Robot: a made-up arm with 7 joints. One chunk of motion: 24 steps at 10 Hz.
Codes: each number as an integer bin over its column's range. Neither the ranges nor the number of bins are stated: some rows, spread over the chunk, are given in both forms.
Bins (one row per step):
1: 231 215 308 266 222 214 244
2: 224 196 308 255 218 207 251
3: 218 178 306 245 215 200 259
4: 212 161 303 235 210 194 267
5: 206 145 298 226 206 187 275
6: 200 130 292 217 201 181 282
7: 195 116 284 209 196 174 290
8: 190 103 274 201 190 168 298
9: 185 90 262 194 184 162 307
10: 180 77 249 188 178 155 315
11: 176 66 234 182 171 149 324
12: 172 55 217 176 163 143 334
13: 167 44 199 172 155 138 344
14: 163 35 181 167 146 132 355
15: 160 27 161 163 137 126 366
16: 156 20 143 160 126 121 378
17: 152 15 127 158 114 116 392
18: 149 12 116 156 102 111 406
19: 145 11 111 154 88 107 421
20: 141 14 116 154 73 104 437
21: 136 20 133 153 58 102 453
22: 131 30 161 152 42 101 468
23: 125 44 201 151 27 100 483
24: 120 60 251 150 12 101 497
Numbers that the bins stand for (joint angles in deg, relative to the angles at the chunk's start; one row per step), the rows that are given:
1: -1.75 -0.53 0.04 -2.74 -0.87 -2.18 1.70
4: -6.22 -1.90 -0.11 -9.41 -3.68 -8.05 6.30
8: -11.38 -3.38 -0.96 -16.73 -8.38 -15.68 12.48
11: -14.67 -4.32 -2.13 -20.82 -12.84 -21.26 17.67
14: -17.72 -5.11 -3.69 -24.05 -18.71 -26.25 23.86
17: -20.31 -5.62 -5.27 -25.99 -26.23 -30.95 31.25
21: -24.06 -5.49 -5.10 -27.06 -39.38 -35.06 43.42
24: -27.82 -4.47 -1.63 -27.71 -50.18 -35.35 52.21
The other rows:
2: -3.40 -1.01 0.04 -5.11 -1.81 -4.24 3.10
3: -4.81 -1.47 -0.02 -7.26 -2.51 -6.29 4.70
5: -7.62 -2.31 -0.25 -11.35 -4.62 -10.11 7.89
6: -9.03 -2.69 -0.43 -13.29 -5.80 -11.87 9.29
7: -10.21 -3.05 -0.66 -15.01 -6.97 -13.92 10.89
9: -12.56 -3.71 -1.31 -18.24 -9.79 -17.45 14.28
10: -13.73 -4.04 -1.69 -19.53 -11.20 -19.50 15.88
12: -15.61 -4.60 -2.63 -22.11 -14.72 -23.02 19.67
13: -16.78 -4.88 -3.16 -22.97 -16.60 -24.49 21.67
15: -18.43 -5.31 -4.27 -24.91 -20.83 -28.01 26.06
16: -19.37 -5.49 -4.80 -25.56 -23.41 -29.48 28.45
18: -21.01 -5.69 -5.59 -26.42 -29.05 -32.42 34.04
19: -21.95 -5.72 -5.74 -26.85 -32.33 -33.59 37.04
20: -22.89 -5.64 -5.59 -26.85 -35.86 -34.47 40.23
22: -25.24 -5.24 -4.27 -27.28 -43.14 -35.35 46.42
23: -26.65 -4.88 -3.10 -27.50 -46.66 -35.65 49.41

